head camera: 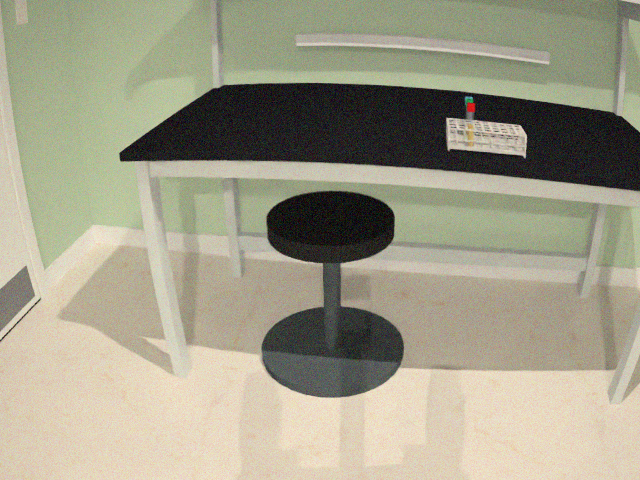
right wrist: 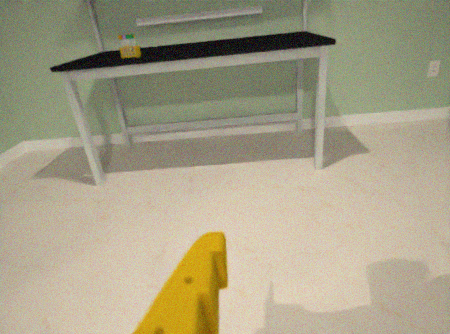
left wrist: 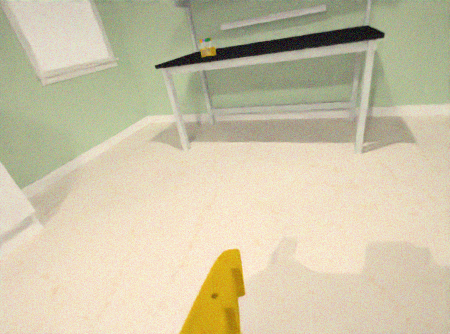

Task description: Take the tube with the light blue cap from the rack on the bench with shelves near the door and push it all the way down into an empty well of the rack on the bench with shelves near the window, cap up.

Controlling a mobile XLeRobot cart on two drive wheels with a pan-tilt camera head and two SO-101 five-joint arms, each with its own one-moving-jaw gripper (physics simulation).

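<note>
A white rack stands on the black bench by the door, in the head view. Tubes stand upright in a line at its left part: a light blue cap shows behind a green cap and a red cap. In the wrist views a yellow rack with several coloured caps stands near the left end of another black bench; its wells are too small to tell. My left gripper and right gripper are fully open and empty, far from both racks, each showing one notched jaw.
A black round stool stands at the front of the door-side bench, left of the rack. The door is at far left. A window is left of the other bench, whose legs stand on the floor ahead of the wrist cameras.
</note>
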